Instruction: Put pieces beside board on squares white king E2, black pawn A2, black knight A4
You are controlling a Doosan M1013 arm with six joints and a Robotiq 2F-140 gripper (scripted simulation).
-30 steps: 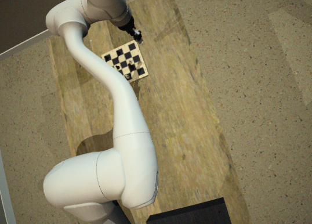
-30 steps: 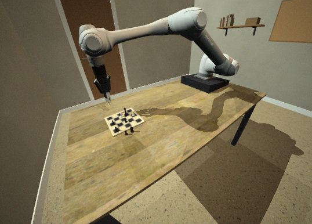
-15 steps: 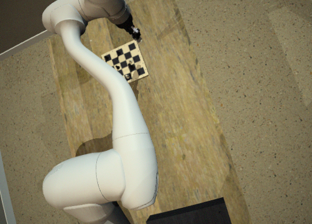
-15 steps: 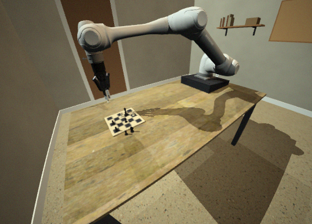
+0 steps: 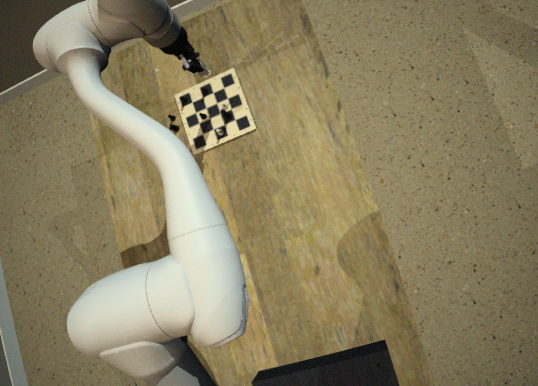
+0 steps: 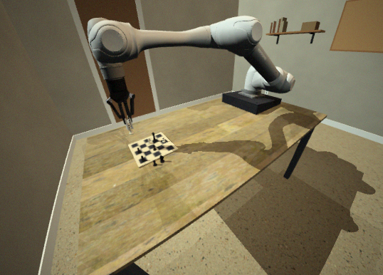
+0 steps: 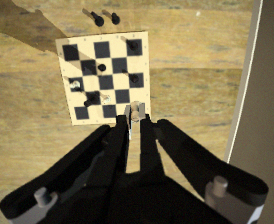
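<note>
Right now the chessboard is 16 cm below my hand, 8 cm behind it and 3 cm to the left of it. Round my hand: white king (3 cm below).
</note>
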